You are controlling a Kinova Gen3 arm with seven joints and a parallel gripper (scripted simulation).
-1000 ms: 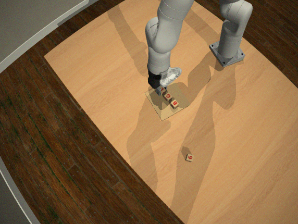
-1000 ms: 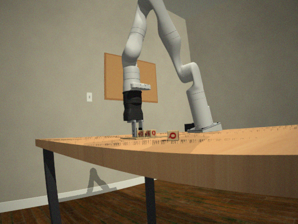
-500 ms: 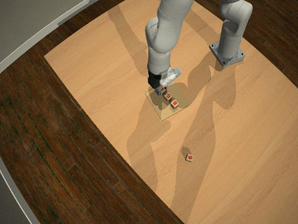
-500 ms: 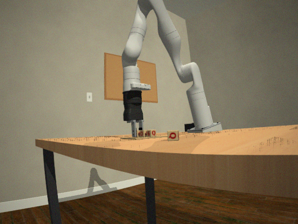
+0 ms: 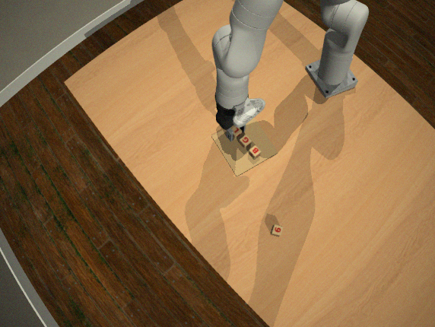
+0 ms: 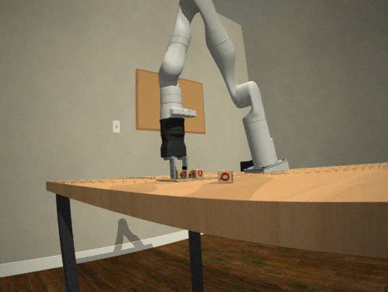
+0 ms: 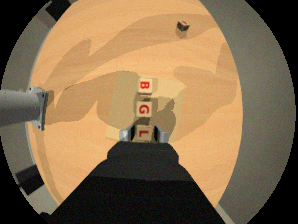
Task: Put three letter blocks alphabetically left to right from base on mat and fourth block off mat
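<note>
Now: the tan mat 4 cm to the left of my hand and 2 cm below it. From my hand the other things lie so: block marked B 1 cm behind, 8 cm to the left, 1 cm below.
</note>
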